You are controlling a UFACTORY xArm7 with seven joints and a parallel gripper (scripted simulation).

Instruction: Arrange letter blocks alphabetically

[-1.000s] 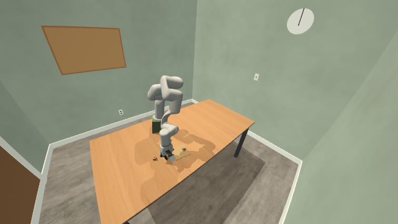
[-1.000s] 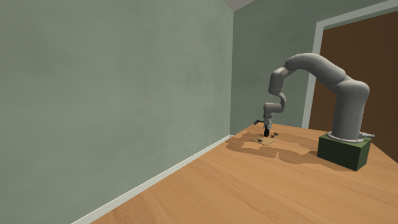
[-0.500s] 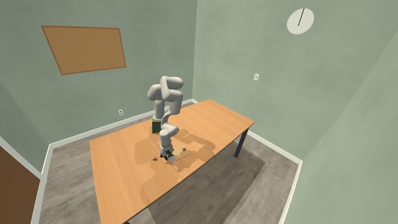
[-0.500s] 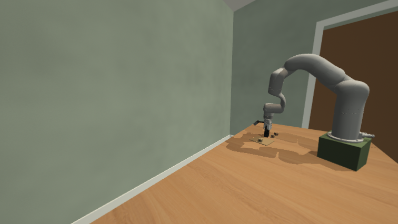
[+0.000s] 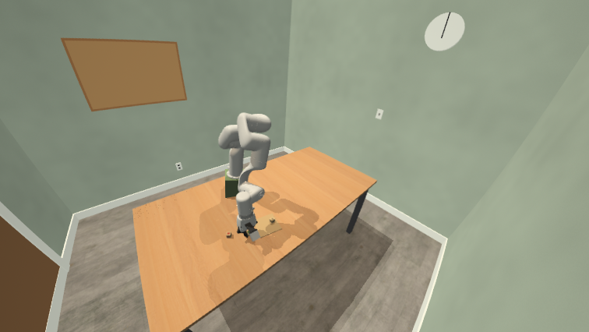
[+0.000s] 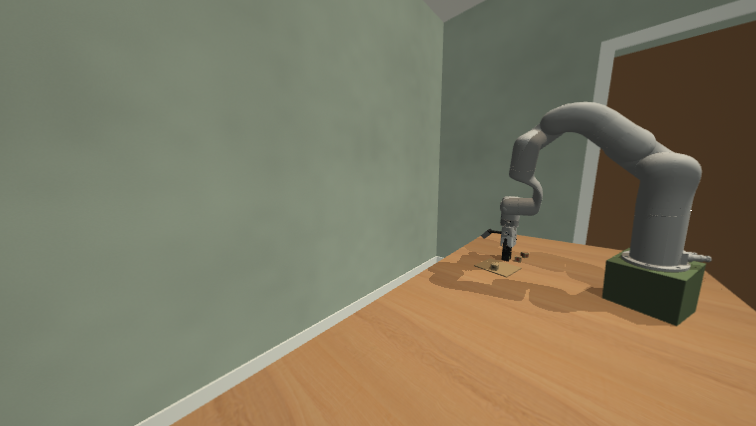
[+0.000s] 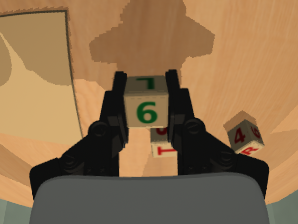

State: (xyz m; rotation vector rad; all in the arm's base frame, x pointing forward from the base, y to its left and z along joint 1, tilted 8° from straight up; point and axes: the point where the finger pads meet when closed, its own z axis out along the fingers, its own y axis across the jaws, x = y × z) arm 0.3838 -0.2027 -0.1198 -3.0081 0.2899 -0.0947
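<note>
Right now my hand is right at the green-topped block. Round my hand: tan mat 12 cm to the left, 3 cm ahead, 2 cm below.
</note>
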